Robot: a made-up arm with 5 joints.
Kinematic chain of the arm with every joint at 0, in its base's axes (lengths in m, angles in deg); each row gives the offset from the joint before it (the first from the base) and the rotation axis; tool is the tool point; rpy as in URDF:
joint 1: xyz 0.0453 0 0.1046 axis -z
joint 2: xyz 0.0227 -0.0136 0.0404 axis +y
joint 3: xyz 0.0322 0 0.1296 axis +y
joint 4: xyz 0.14 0 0.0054 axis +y
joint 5: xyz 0.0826 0.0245 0 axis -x
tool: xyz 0 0 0 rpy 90 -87.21 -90
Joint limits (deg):
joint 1: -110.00..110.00
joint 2: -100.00..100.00
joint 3: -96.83..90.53
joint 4: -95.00..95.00
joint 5: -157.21..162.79
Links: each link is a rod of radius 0.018 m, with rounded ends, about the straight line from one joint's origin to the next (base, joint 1, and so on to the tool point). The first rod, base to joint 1, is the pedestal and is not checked.
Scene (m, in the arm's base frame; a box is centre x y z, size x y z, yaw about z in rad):
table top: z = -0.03
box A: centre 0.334 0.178 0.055 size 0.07 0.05 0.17 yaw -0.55
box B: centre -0.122 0.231 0 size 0.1 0.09 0.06 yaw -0.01
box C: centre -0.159 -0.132 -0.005 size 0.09 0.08 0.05 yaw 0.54
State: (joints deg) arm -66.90 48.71 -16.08 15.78 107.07
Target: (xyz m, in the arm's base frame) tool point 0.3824 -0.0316 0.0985
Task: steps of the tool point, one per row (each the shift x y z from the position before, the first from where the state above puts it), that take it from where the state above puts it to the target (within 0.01 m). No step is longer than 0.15 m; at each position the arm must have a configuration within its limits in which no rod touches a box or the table.
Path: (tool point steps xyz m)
1: 0.0288 0.0078 0.0666
2: 0.0218 -0.0092 0.0710
3: 0.0110 -0.0252 0.0711
4: -0.0025 -0.0387 0.0661
5: 0.0785 -0.0315 -0.0581
6: 0.0600 -0.0623 -0.0631
7: 0.0301 -0.0818 -0.0650
8: -0.0049 -0.0865 -0.0637

